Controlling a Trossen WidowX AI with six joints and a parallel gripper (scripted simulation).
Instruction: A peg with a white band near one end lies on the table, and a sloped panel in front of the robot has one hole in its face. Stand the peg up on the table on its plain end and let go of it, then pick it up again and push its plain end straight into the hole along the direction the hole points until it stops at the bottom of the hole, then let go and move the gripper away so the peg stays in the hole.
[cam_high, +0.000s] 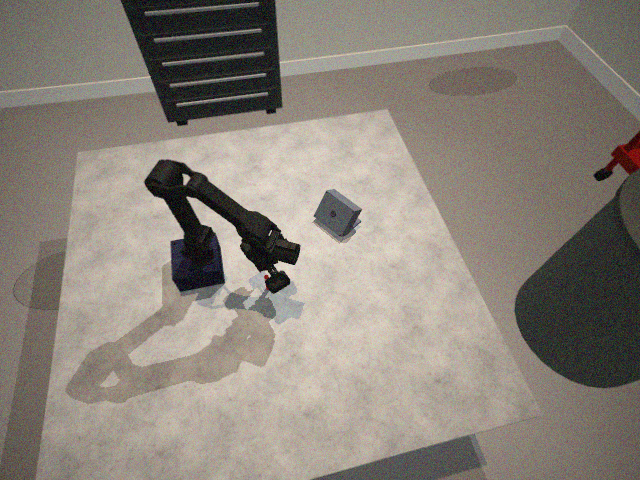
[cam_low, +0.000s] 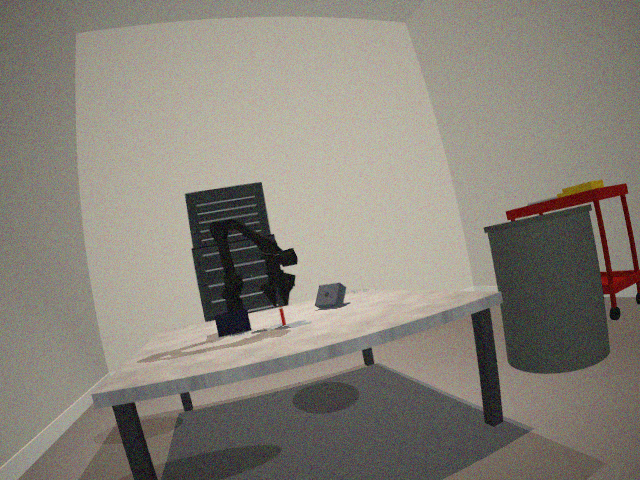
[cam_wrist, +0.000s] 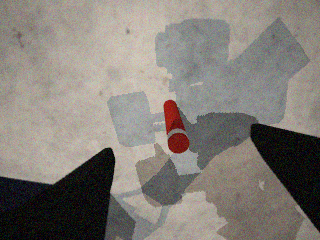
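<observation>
My gripper tip is now 2 cm above the red peg. Also, from my gripper tip: grey sloped panel (29 cm ahead, 20 cm to the left, 3 cm below).
</observation>
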